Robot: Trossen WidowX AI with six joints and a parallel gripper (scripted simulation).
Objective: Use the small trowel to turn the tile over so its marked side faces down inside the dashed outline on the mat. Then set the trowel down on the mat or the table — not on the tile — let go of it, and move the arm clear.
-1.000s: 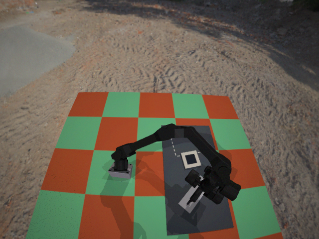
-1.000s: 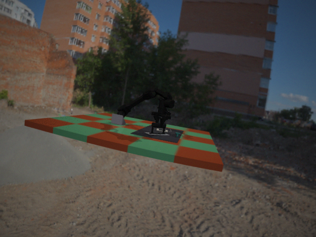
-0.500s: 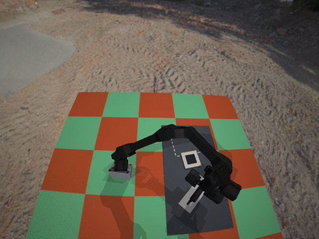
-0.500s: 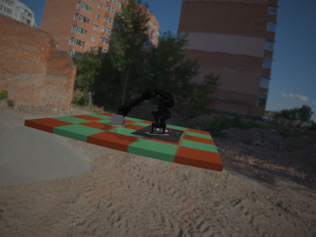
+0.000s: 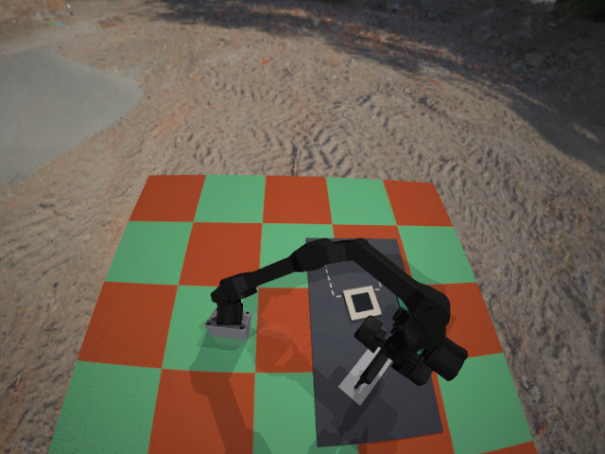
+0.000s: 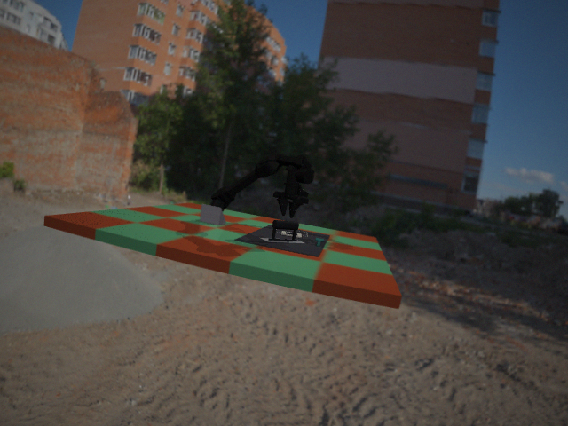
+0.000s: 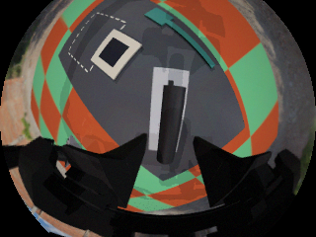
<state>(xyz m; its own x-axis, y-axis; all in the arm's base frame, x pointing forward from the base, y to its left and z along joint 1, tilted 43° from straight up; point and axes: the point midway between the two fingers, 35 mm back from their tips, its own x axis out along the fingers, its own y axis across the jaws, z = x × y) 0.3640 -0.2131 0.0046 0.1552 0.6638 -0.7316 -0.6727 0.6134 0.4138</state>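
The dark mat lies 20 mm ahead of my gripper tip, 130 mm to the left of it and 130 mm below it. Round my gripper tip: teal trowel 160 mm ahead, 140 mm to the left, 100 mm below; tile 20 mm ahead, 200 mm to the left, 100 mm below.
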